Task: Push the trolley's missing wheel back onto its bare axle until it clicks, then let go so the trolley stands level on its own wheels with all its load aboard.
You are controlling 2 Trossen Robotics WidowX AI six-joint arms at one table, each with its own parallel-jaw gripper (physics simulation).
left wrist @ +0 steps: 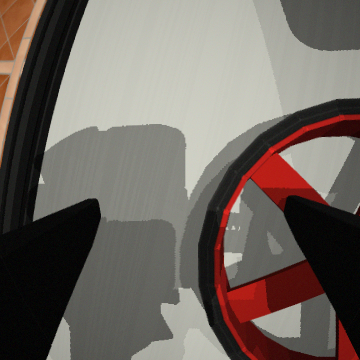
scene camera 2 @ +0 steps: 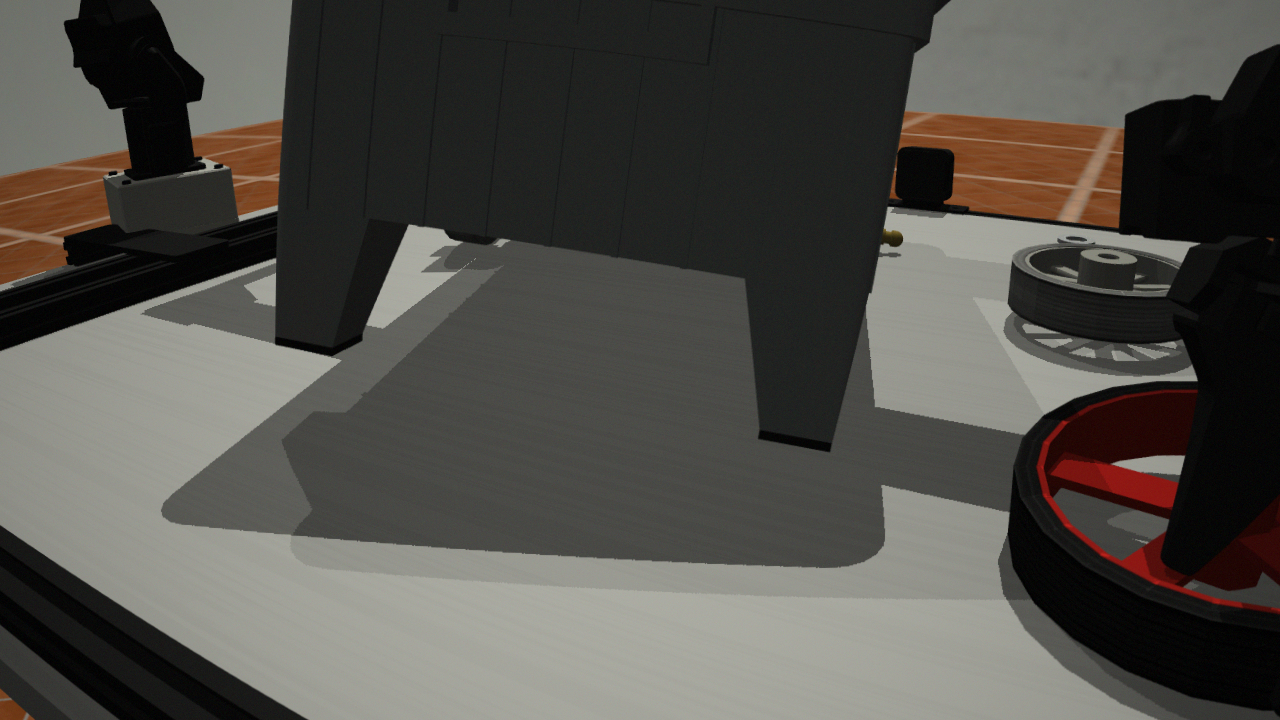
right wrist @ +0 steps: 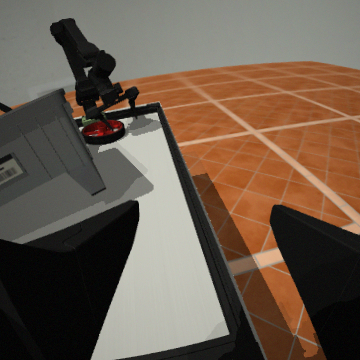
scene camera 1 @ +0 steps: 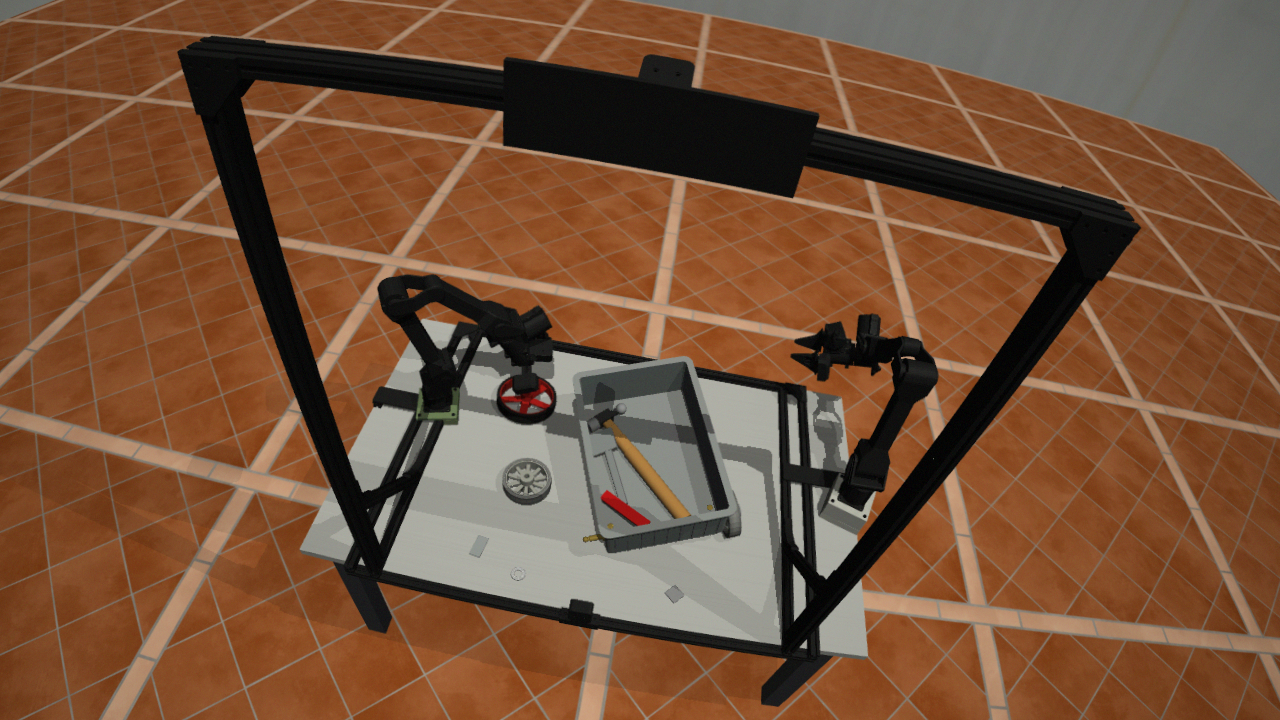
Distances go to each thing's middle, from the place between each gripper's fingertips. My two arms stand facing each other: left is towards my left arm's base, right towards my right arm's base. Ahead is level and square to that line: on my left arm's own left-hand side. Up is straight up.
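The grey trolley tub (scene camera 2: pixel 763 147) is 35 cm to the right of my left hand, 22 cm behind it and 8 cm above it, and the wooden-handled hammer (scene camera 1: pixel 605 418) is 31 cm to the right of that same hand, 22 cm behind it and 5 cm above it. As for the red-spoked wheel (scene camera 2: pixel 1135 613), my left gripper is 1 cm above it and 8 cm past it.
From my right hand, you'd find the hammer 320 mm to the left, 370 mm behind and 110 mm below. The wheel is 630 mm to the left of my right hand, 170 mm below it and 240 mm behind it, while the tub is 80 mm below that hand, 280 mm to the left of it and 370 mm behind it.
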